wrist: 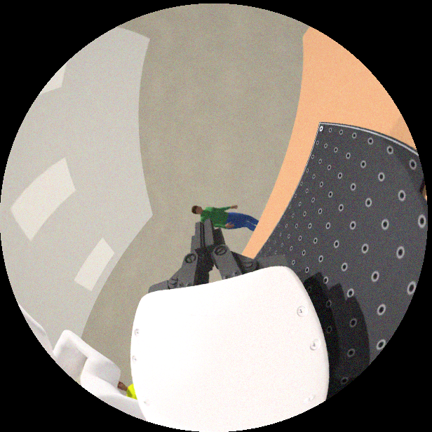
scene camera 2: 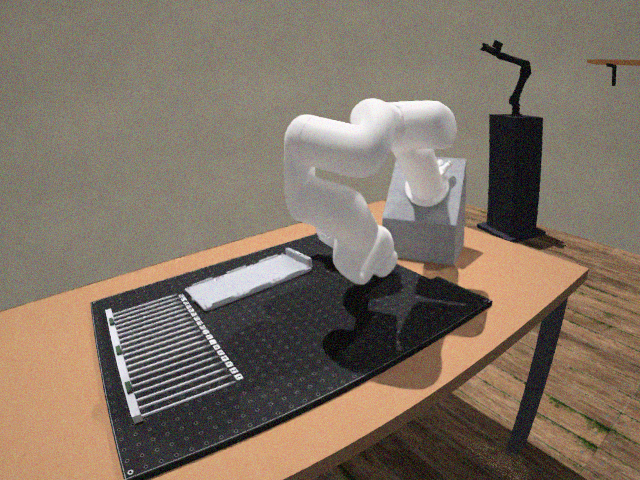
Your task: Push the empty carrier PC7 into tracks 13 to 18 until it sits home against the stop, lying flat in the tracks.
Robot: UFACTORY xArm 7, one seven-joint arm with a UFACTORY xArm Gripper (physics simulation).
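Places are measured from the arm's base along level axes (x ahead, y left, z up), in centimetres.
Pixels of known places: arm's base at its link origin: [scene camera 2: 427, 186].
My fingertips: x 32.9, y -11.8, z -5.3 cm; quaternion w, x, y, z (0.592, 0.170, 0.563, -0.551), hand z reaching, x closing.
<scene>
Ahead of a thing's pixels: the offset from my fingertips to its top centre. "pt": to the spot under its first point. Level surfaces: height alone.
A pale grey flat carrier {dx +18.8, dy +12.0, dz -9.6 cm} [scene camera 2: 248, 280] lies flat on the black board, with its raised end lip {pt dx +4.3, dy +7.4, dz -10.1 cm} [scene camera 2: 298, 256] toward the arm and its other end beside the far end of the row of small white track tags {pt dx +30.6, dy +35.1, dz -12.6 cm} [scene camera 2: 209, 338]. Its label cannot be read. The parallel track rods run from these tags to a white stop bar {pt dx +48.1, dy +43.8, dz -11.0 cm} [scene camera 2: 124, 369] with green marks at the left. Track numbers are not legible. My gripper [wrist: 207, 230] is shut and empty in the wrist view, apart from the carrier; the arm hides it in scene camera 2. The carrier does not show in the wrist view.
The black perforated board {dz -12.6 cm} [scene camera 2: 289, 356] [wrist: 365, 220] lies on the wooden table {dz -13.9 cm} [scene camera 2: 537, 268] [wrist: 345, 75]. My white arm [scene camera 2: 336, 144] rises from a grey pedestal [scene camera 2: 421, 237] at the back right. A person in green [wrist: 215, 217] stands beyond the table in the wrist view.
</scene>
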